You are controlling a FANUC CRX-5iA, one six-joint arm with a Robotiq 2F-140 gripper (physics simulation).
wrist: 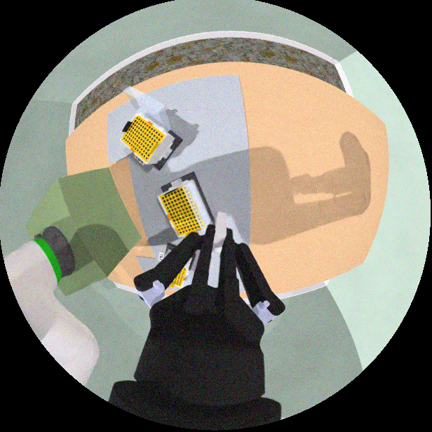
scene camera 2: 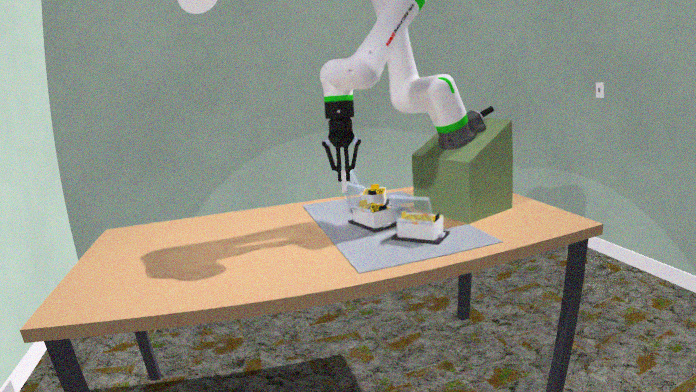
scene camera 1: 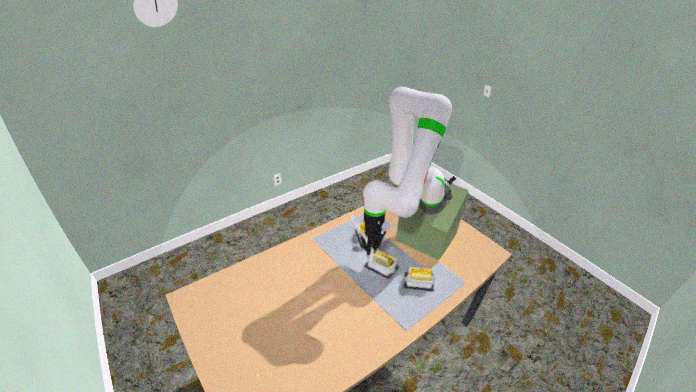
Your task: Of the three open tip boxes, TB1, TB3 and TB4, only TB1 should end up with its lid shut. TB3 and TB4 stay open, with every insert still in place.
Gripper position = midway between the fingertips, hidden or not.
In view: the gripper (scene camera 2: 344, 191), a grey-blue mat (wrist: 207, 112) and a tip box (scene camera 2: 431, 234).
The gripper also shows in the wrist view (wrist: 219, 219). The tip box is seen too in the wrist view (wrist: 170, 141).
